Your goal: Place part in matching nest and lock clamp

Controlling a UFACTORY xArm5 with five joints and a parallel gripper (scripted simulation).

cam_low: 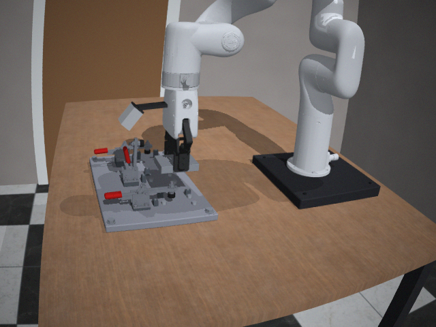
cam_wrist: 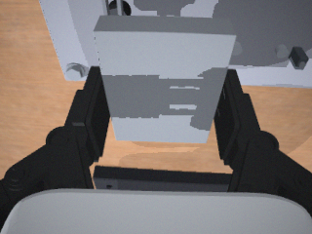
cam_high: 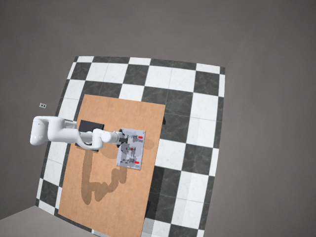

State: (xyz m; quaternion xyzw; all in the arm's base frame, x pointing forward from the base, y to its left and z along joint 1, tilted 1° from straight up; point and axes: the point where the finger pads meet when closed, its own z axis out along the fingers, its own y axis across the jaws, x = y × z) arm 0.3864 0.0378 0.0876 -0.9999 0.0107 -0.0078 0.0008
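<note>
Now: the grey fixture plate 5 cm ahead of my hand, 8 cm to the right of it and 10 cm below it. Round my hand: grey rectangular part 1 cm below.
</note>
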